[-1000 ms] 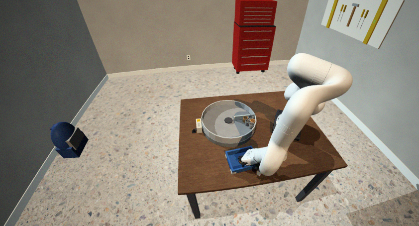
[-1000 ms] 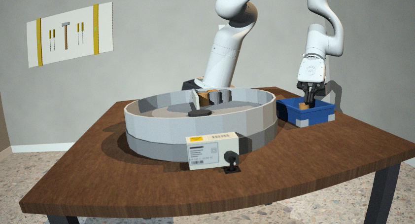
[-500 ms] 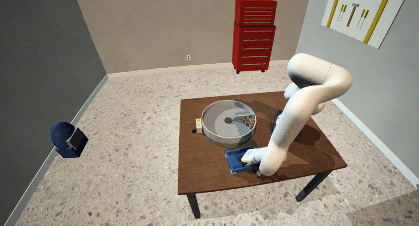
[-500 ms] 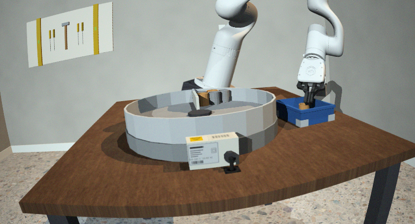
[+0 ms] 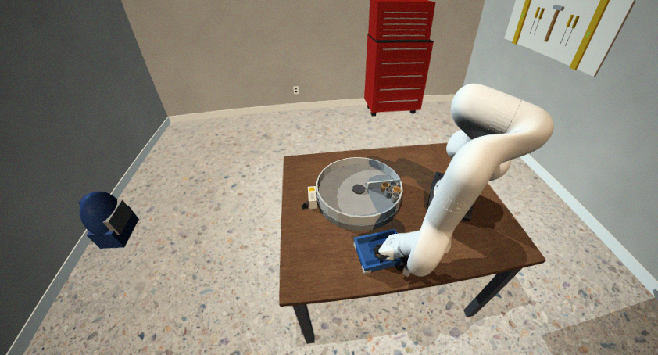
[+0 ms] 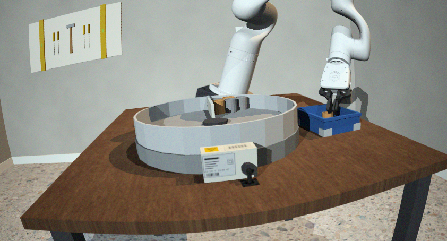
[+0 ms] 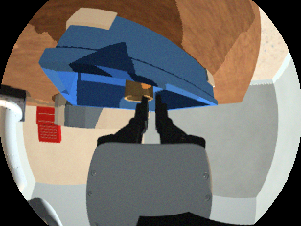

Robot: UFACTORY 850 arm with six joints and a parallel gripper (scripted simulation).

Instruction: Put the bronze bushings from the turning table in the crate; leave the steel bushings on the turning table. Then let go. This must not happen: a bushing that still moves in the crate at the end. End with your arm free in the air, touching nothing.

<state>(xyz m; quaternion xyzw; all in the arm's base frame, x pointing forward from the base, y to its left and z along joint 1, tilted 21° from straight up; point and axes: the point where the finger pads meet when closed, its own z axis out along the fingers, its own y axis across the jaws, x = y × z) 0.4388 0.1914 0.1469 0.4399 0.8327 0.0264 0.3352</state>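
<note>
The blue crate is 40 mm below my hand, 10 mm to the right of it and 10 mm behind it. Also, from my hand: grey turning table 350 mm to the right, 10 mm below.
</note>
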